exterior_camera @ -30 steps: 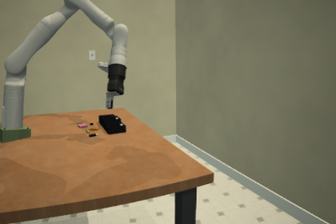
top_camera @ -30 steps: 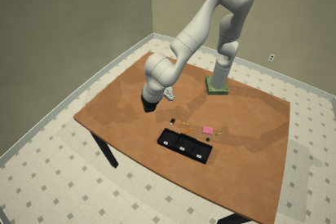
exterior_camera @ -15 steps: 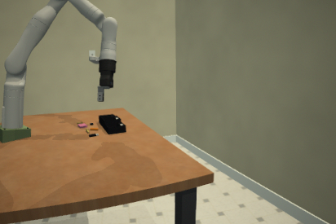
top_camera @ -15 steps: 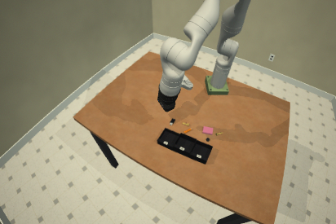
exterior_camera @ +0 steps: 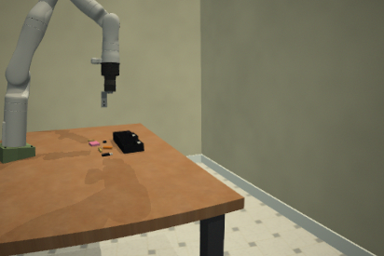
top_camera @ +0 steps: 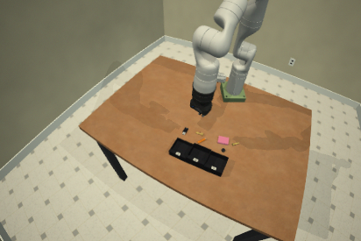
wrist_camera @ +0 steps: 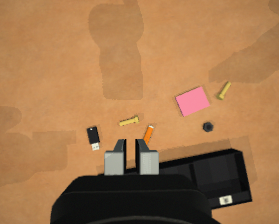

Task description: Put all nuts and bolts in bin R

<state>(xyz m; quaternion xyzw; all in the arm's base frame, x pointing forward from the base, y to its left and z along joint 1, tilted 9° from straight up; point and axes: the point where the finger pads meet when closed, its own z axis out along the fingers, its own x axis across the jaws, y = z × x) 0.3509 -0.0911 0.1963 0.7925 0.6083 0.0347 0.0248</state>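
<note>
My hand is 18 cm above the black bin tray, 10 cm short of it and 3 cm to the right of it. Also, from my hand: black USB stick (20 cm below, 8 cm to the right, 2 cm behind); pink eraser (19 cm below, 11 cm to the left, 4 cm behind); orange marker (19 cm below, 2 cm to the left).
</note>
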